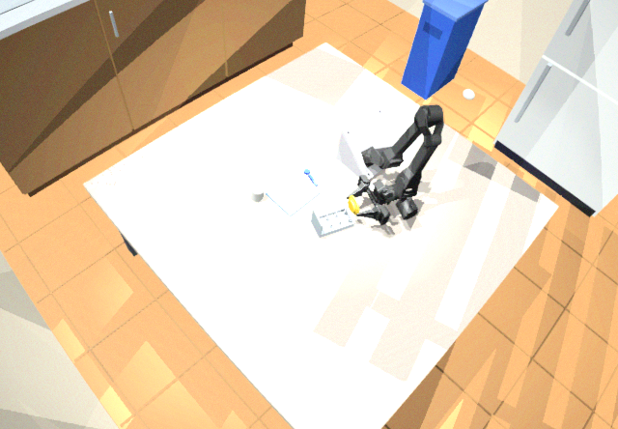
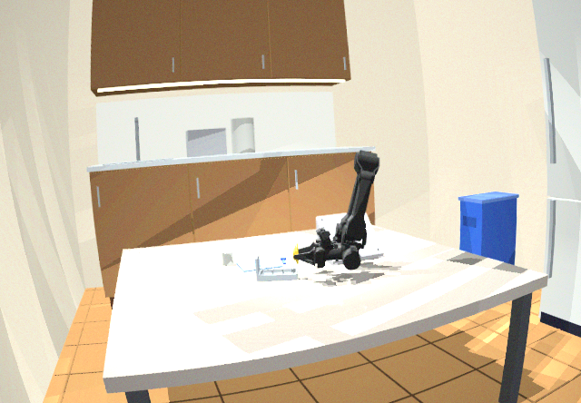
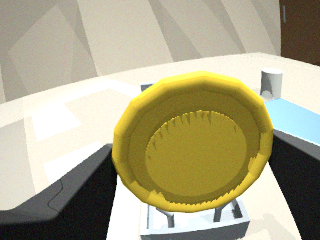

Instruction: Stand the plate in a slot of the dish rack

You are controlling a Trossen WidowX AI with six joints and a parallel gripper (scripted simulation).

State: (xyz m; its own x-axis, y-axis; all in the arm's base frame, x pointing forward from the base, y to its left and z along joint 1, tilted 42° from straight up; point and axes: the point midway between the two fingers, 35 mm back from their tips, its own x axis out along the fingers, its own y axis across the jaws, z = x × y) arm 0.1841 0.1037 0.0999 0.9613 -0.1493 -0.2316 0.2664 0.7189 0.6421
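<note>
Now: gripper tip 60 mm short of the grey dish rack, 20 mm to the left of it and 60 mm above it. From my gripper tip the other things lie so: yellow plate (10 mm behind); then blue spoon (10 mm behind, 230 mm to the right, 80 mm below); then light blue mat (90 mm ahead, 200 mm to the right, 80 mm below).
</note>
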